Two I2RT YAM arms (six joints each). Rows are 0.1 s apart.
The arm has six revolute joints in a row. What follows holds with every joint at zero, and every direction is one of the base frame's. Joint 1 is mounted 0.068 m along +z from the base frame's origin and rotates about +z. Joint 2 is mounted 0.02 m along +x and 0.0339 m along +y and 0.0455 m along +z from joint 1 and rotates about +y. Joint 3 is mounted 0.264 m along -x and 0.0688 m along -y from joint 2 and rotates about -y. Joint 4 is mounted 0.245 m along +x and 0.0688 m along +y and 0.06 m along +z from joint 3 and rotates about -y. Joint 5 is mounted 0.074 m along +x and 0.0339 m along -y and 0.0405 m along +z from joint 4 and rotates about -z. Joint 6 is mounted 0.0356 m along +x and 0.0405 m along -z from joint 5 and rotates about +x. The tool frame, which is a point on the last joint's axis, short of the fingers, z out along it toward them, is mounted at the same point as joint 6; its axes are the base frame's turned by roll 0, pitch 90 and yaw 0 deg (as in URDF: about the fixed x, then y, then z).
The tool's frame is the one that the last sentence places.
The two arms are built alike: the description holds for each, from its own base.
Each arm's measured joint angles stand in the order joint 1, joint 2, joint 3, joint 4, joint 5, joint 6.
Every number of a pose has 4 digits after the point.
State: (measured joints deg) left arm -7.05 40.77 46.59 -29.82 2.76 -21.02; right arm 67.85 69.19 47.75 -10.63 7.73 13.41
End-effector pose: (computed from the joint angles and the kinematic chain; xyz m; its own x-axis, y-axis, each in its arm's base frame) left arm 0.1564 -0.0211 0.3259 -0.4364 -0.3070 -0.8457 0.0104 0.9382 -0.3460; right arm 0.1058 0.2471 0.2686 -0.3976 -0.3672 -0.8409 -0.8045 0.5802 0.1271
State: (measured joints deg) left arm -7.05 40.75 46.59 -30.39 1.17 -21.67; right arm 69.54 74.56 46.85 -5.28 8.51 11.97
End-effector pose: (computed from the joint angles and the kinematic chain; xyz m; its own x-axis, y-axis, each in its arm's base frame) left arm 0.1560 -0.0200 0.3249 -0.4353 -0.3182 -0.8422 -0.0211 0.9388 -0.3438; right arm 0.1049 0.2662 0.2477 -0.3694 -0.4032 -0.8372 -0.8245 0.5578 0.0951
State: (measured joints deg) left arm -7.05 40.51 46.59 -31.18 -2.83 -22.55; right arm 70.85 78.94 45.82 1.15 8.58 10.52
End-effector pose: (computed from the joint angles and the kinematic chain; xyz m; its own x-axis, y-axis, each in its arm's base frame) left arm 0.1548 -0.0174 0.3241 -0.4188 -0.3341 -0.8444 -0.0892 0.9405 -0.3279; right arm 0.1034 0.2816 0.2312 -0.3337 -0.4107 -0.8485 -0.8459 0.5278 0.0772
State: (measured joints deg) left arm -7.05 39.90 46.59 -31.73 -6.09 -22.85; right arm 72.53 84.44 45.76 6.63 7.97 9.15
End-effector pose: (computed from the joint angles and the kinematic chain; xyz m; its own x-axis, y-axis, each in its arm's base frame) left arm 0.1522 -0.0150 0.3247 -0.3974 -0.3399 -0.8523 -0.1386 0.9404 -0.3104; right arm 0.0995 0.2997 0.2120 -0.3019 -0.4346 -0.8485 -0.8725 0.4847 0.0621
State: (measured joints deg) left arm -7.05 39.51 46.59 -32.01 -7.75 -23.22; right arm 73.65 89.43 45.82 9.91 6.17 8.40
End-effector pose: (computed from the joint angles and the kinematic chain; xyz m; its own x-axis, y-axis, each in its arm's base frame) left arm 0.1506 -0.0138 0.3251 -0.3845 -0.3461 -0.8558 -0.1647 0.9379 -0.3053; right arm 0.0958 0.3129 0.1912 -0.2902 -0.4733 -0.8317 -0.8960 0.4395 0.0625
